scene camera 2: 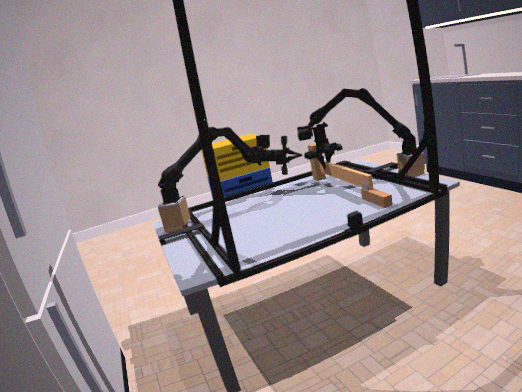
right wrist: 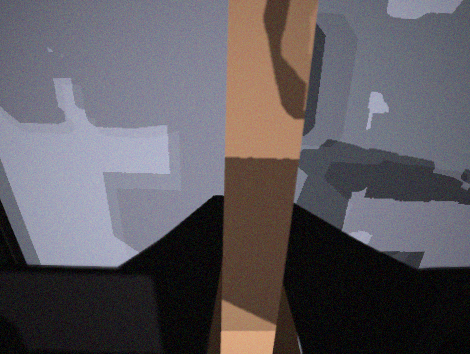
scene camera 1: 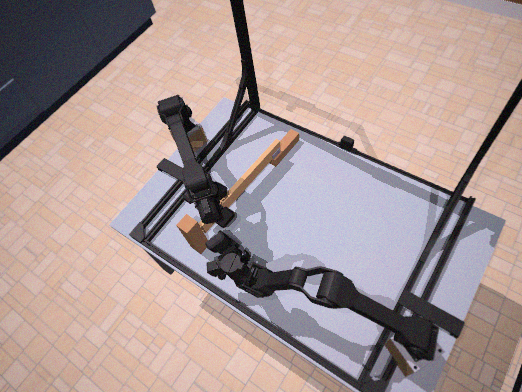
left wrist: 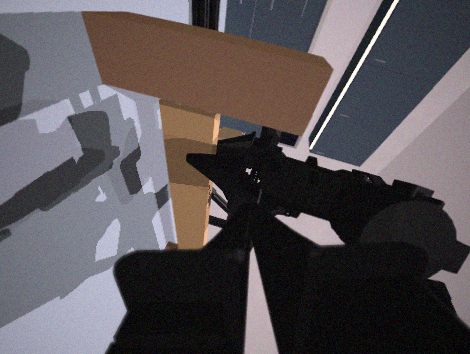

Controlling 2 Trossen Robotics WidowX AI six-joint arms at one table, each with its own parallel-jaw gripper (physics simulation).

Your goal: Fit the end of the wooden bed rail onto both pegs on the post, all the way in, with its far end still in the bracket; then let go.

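Frame: origin at the left arm's base, x ahead, y left, z up, level; metres.
Seen in the pictures: left gripper, fingertip midpoint: (scene camera 2: 302,155) (scene camera 1: 219,231) (left wrist: 249,209); right gripper, fingertip midpoint: (scene camera 2: 327,168) (right wrist: 247,207) (left wrist: 190,152); left arm's base, origin of the base link: (scene camera 2: 171,201) (scene camera 1: 417,345); right arm's base, origin of the base link: (scene camera 2: 410,153) (scene camera 1: 184,126).
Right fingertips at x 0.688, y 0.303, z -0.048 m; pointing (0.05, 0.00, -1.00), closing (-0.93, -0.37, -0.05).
Offsets run from my right fingertips to a thing's top centre. "*": to the spot under its first point.
The wooden bed rail @(dx +0.059, dy -0.148, dz +0.033 m) (scene camera 1: 252,172) (scene camera 2: 348,175) (left wrist: 189,215) (right wrist: 262,125) runs from the upright post @(* dx -0.068, dy +0.090, dz +0.075 m) (scene camera 1: 192,234) (scene camera 2: 317,169) (left wrist: 210,75) to the bracket @(* dx +0.148, dy -0.414, dz -0.031 m) (scene camera 1: 291,141) (scene camera 2: 377,196), where its far end sits. In the left wrist view its near end meets the post's edge with no visible gap; the pegs are hidden, so its depth on them cannot be told. My right gripper (scene camera 2: 322,161) (right wrist: 247,207) is shut on the rail near the post, from above. My left gripper (scene camera 2: 299,155) (left wrist: 249,209) is shut and empty, beside the post and clear of the rail.
Black frame bars @(* dx +0.164, dy -0.457, dz -0.029 m) (scene camera 1: 300,131) (scene camera 2: 295,242) edge the table, with a small black block @(* dx +0.017, dy -0.583, dz -0.027 m) (scene camera 1: 346,143) (scene camera 2: 354,219) on one bar. Tall black uprights (scene camera 1: 244,55) (scene camera 2: 192,65) rise from the frame. A yellow and blue box (scene camera 2: 240,162) stands beyond the table. Both arms are close together near the post.
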